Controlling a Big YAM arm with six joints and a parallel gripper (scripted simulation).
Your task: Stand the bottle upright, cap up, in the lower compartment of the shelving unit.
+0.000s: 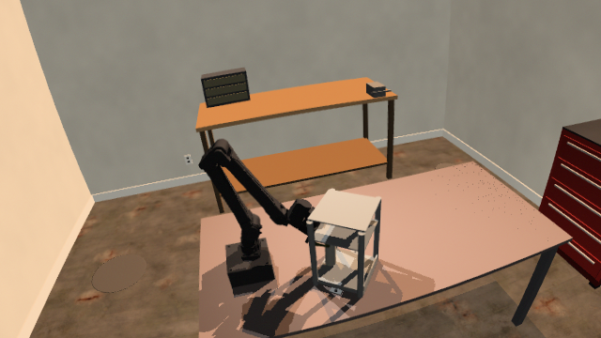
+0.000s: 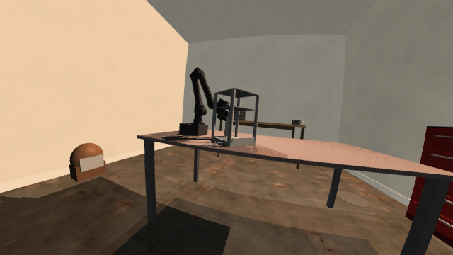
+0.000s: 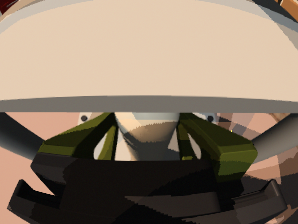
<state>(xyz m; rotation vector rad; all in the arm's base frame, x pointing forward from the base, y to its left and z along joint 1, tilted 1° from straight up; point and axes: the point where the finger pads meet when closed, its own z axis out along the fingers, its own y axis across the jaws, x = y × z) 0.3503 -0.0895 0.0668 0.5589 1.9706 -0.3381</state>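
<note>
The shelving unit lies 60 mm ahead of my hand, 40 mm to the right of it and 20 mm above it. The rest, counted from my hand: pale bottle: right at my hand.
</note>
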